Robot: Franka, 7 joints.
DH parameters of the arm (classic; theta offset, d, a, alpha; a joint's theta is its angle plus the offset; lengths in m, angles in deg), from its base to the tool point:
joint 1: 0 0.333 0 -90
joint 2: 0 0 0 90
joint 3: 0 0.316 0.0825 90
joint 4: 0 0 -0.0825 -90
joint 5: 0 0.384 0 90
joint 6: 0 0 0.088 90
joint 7: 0 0.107 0 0
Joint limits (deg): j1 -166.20..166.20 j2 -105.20..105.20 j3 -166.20..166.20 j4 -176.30..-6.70 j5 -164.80..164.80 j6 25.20..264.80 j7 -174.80..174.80
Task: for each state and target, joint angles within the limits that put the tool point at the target. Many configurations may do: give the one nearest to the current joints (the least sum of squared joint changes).
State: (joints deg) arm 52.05 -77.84 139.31 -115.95 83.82 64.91 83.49
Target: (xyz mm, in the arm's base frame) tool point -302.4 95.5 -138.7
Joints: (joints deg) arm 40.49 -95.06 135.45 -113.54 86.09 73.24 83.49
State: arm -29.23 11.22 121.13 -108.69 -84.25 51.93 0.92
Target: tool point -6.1 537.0 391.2
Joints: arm -34.22 -22.43 135.30 -118.54 -84.50 71.03 0.92
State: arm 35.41 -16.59 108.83 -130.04 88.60 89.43 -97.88
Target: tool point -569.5 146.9 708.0
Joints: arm 40.60 -4.53 112.18 -91.44 97.82 92.88 -97.88
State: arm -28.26 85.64 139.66 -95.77 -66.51 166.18 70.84
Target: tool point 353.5 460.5 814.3
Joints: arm 0.72 74.00 124.54 -83.30 -63.77 159.82 70.84
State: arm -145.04 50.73 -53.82 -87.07 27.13 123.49 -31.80
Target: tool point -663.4 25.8 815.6
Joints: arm -143.92 28.47 -61.71 -55.22 27.39 135.50 -31.80
